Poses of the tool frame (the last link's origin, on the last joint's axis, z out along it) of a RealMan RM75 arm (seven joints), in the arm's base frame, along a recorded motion.
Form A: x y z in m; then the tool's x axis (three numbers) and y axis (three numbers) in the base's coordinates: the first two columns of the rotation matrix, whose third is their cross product.
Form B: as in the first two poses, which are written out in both.
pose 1, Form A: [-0.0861, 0.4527, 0.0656, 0.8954, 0.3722, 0.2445, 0.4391, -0.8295, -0.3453]
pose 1, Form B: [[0.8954, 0.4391, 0.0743, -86.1], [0.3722, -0.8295, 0.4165, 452.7], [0.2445, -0.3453, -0.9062, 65.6], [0, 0, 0, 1]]
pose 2, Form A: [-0.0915, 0.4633, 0.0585, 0.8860, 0.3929, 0.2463, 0.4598, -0.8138, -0.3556]
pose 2, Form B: [[0.8860, 0.4598, 0.0607, -91.5], [0.3929, -0.8138, 0.4283, 463.3], [0.2463, -0.3556, -0.9017, 58.5], [0, 0, 0, 1]]
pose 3, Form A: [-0.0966, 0.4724, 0.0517, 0.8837, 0.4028, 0.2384, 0.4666, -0.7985, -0.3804]
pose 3, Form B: [[0.8837, 0.4666, 0.0371, -96.6], [0.4028, -0.7985, 0.4474, 472.4], [0.2384, -0.3804, -0.8936, 51.7], [0, 0, 0, 1]]
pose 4, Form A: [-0.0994, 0.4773, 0.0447, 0.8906, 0.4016, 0.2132, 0.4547, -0.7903, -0.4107]
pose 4, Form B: [[0.8906, 0.4547, 0.0036, -99.4], [0.4016, -0.7903, 0.4627, 477.3], [0.2132, -0.4107, -0.8864, 44.7], [0, 0, 0, 1]]
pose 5, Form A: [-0.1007, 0.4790, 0.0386, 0.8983, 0.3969, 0.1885, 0.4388, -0.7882, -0.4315]
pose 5, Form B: [[0.8983, 0.4388, -0.0227, -100.7], [0.3969, -0.7882, 0.4703, 479.0], [0.1885, -0.4315, -0.8822, 38.6], [0, 0, 0, 1]]
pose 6, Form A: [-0.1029, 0.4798, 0.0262, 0.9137, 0.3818, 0.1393, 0.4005, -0.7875, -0.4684]
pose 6, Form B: [[0.9137, 0.4005, -0.0691, -102.9], [0.3818, -0.7875, 0.4838, 479.8], [0.1393, -0.4684, -0.8724, 26.2], [0, 0, 0, 1]]
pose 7, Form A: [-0.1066, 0.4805, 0.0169, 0.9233, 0.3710, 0.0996, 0.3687, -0.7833, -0.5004]
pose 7, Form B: [[0.9233, 0.3687, -0.1076, -106.6], [0.3710, -0.7833, 0.4987, 480.5], [0.0996, -0.5004, -0.8600, 16.9], [0, 0, 0, 1]]
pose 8, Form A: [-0.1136, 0.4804, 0.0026, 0.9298, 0.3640, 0.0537, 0.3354, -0.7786, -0.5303]
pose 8, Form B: [[0.9298, 0.3354, -0.1512, -113.6], [0.3640, -0.7786, 0.5111, 480.4], [0.0537, -0.5303, -0.8460, 2.6], [0, 0, 0, 1]]
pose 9, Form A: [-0.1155, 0.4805, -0.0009, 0.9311, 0.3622, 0.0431, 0.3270, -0.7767, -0.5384]
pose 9, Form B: [[0.9311, 0.3270, -0.1615, -115.5], [0.3622, -0.7767, 0.5154, 480.5], [0.0431, -0.5384, -0.8416, -0.9], [0, 0, 0, 1]]
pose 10, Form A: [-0.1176, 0.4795, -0.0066, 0.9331, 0.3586, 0.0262, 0.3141, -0.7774, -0.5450]
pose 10, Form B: [[0.9331, 0.3141, -0.1751, -117.6], [0.3586, -0.7774, 0.5168, 479.5], [0.0262, -0.5450, -0.8380, -6.6], [0, 0, 0, 1]]
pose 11, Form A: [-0.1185, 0.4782, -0.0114, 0.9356, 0.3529, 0.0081, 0.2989, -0.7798, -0.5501]
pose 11, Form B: [[0.9356, 0.2989, -0.1878, -118.5], [0.3529, -0.7798, 0.5171, 478.2], [0.0081, -0.5501, -0.8351, -11.4], [0, 0, 0, 1]]
